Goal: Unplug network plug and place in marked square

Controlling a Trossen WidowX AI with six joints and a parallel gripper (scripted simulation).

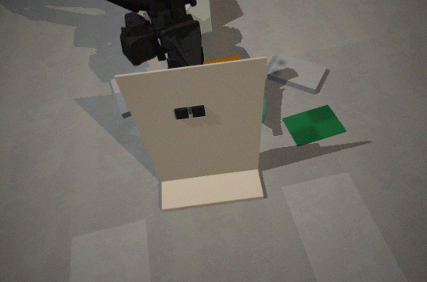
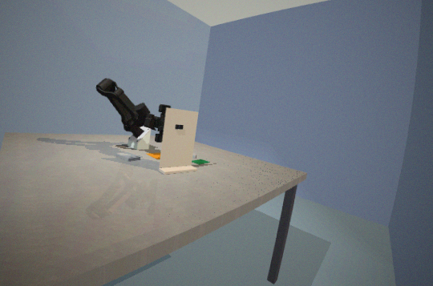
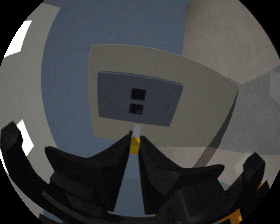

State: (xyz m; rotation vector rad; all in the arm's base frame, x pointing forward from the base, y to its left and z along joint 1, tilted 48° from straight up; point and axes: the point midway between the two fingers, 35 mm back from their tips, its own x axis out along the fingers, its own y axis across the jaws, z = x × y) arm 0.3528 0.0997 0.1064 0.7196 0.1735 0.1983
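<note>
The orange marked square lies 180 mm behind my gripper tip, 50 mm to the left of it and 190 mm below it. The rest, counted from my gripper tip: green square: 10 mm behind, 200 mm to the left, 190 mm below; then beige upright panel: 70 mm ahead, 10 mm to the right, 70 mm below; then teal piece: 60 mm behind, 100 mm to the left, 180 mm below.
</note>
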